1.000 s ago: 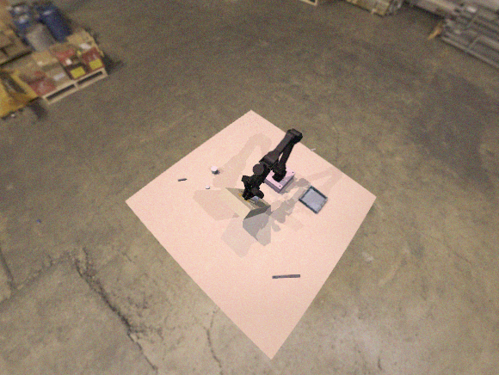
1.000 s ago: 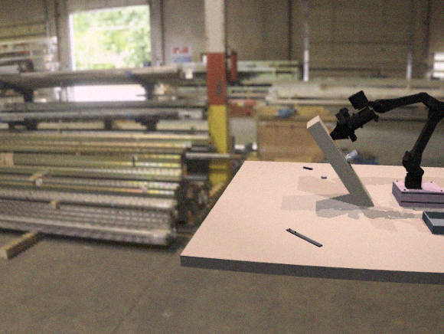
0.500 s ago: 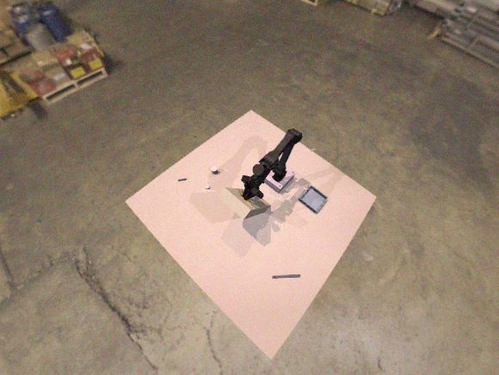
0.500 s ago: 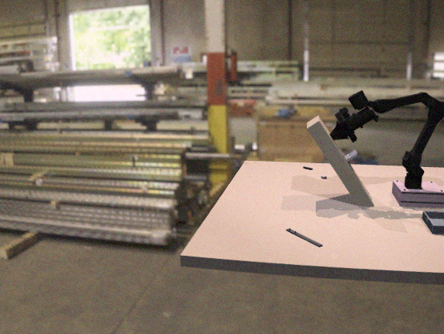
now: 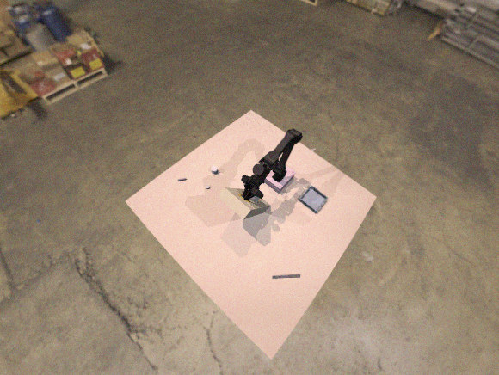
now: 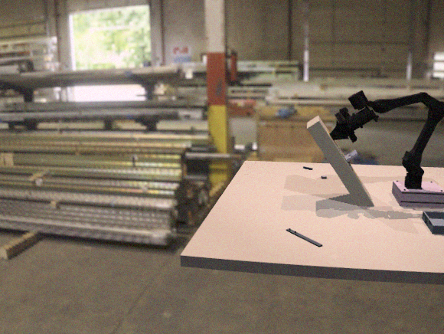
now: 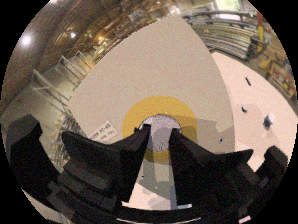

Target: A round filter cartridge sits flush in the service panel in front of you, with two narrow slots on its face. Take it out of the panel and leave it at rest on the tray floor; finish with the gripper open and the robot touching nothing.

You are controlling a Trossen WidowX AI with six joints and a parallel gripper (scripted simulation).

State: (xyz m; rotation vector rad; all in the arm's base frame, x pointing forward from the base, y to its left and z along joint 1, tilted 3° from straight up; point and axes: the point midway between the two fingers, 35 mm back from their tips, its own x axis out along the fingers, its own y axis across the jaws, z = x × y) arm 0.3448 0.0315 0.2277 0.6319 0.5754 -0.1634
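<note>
The round grey filter cartridge lies 10 mm below my gripper tip and 10 mm ahead of it. Round my gripper tip: short dark piece 490 mm to the right, 260 mm below, 120 mm ahead; blue-grey tray 460 mm behind, 260 mm to the left, 260 mm below.
</note>
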